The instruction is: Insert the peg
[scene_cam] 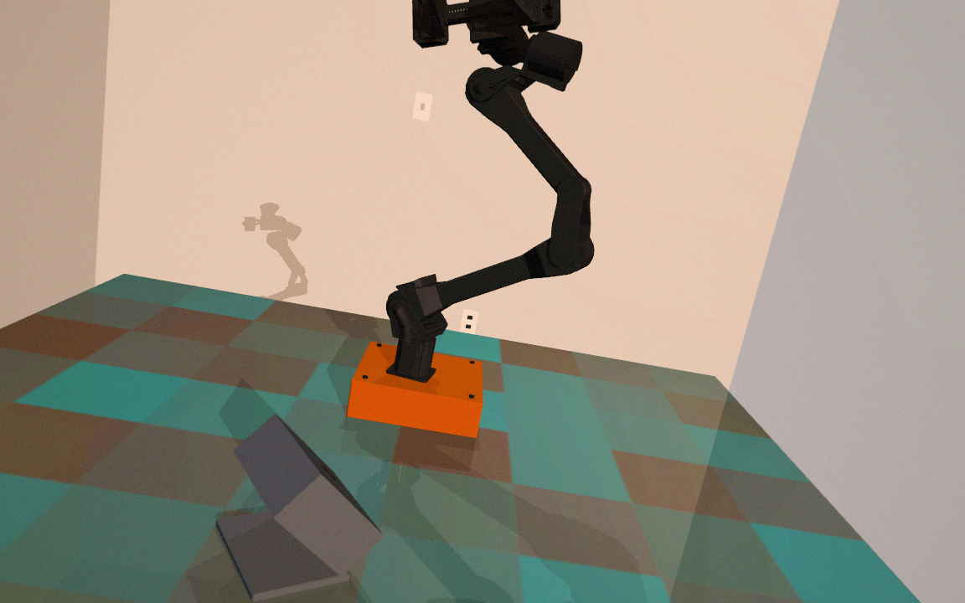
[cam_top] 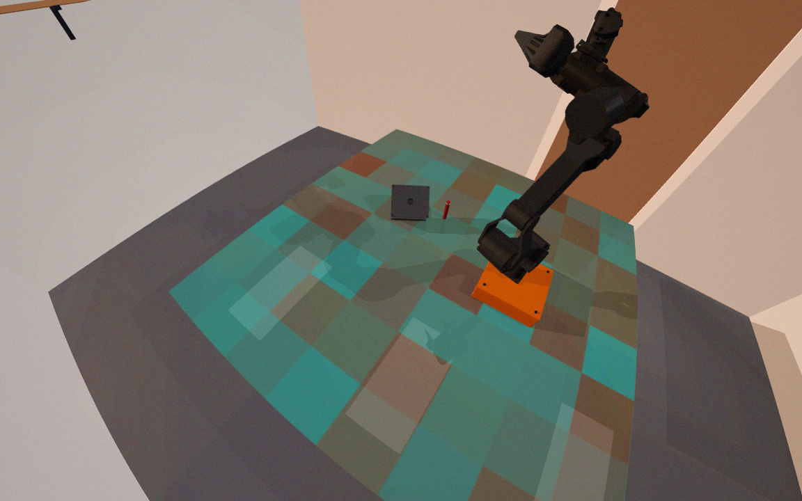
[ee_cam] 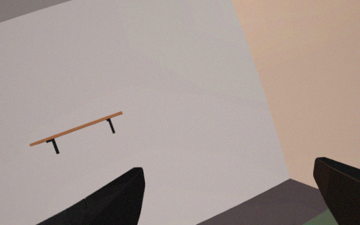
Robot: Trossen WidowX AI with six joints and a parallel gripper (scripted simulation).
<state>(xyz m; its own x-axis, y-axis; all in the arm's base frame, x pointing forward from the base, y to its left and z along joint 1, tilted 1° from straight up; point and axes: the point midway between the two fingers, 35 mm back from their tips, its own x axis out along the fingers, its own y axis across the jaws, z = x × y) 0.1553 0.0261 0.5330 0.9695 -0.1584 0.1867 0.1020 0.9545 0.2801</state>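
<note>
My gripper tip is 13 cm short of the red round peg, 10 cm to the left of it and 54 cm above it. Round my gripper tip: grey sloped panel (24 cm ahead, 1 cm to the right, 53 cm below); flat foot plate (25 cm ahead, 3 cm to the right, 60 cm below); hole (22 cm ahead, 52 cm below).
</note>
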